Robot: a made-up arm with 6 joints.
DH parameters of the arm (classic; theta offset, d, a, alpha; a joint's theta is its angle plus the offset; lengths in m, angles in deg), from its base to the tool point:
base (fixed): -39.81 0 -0.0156 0
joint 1: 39.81 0.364 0.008 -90
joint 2: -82.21 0 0.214 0
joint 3: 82.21 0.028 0.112 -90
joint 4: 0 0.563 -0.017 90
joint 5: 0 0.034 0.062 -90
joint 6: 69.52 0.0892 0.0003 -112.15
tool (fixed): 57.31 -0.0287 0 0
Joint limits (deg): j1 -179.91..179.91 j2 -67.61..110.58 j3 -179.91..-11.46 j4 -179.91..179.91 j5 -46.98..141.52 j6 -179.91..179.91
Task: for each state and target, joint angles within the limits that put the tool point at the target. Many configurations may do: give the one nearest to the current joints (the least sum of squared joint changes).
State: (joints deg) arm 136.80 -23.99 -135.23 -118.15 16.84 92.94
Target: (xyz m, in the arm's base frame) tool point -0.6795 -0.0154 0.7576
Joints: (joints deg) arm 176.22 -4.40 -94.49 -119.62 0.67 90.62
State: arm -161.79 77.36 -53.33 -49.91 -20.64 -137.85
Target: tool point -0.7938 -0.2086 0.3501
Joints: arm -171.03 40.70 -106.54 -42.90 -18.63 -139.16
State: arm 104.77 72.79 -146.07 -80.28 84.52 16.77
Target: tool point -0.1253 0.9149 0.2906
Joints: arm 98.83 80.31 -157.52 -86.36 59.06 19.38
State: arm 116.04 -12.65 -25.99 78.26 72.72 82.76
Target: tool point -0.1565 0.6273 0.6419
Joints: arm 93.80 -24.74 -61.76 83.49 64.36 79.69
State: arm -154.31 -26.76 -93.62 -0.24 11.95 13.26
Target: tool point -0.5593 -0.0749 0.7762
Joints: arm -177.92 -40.04 -55.53 -0.64 8.95 14.66
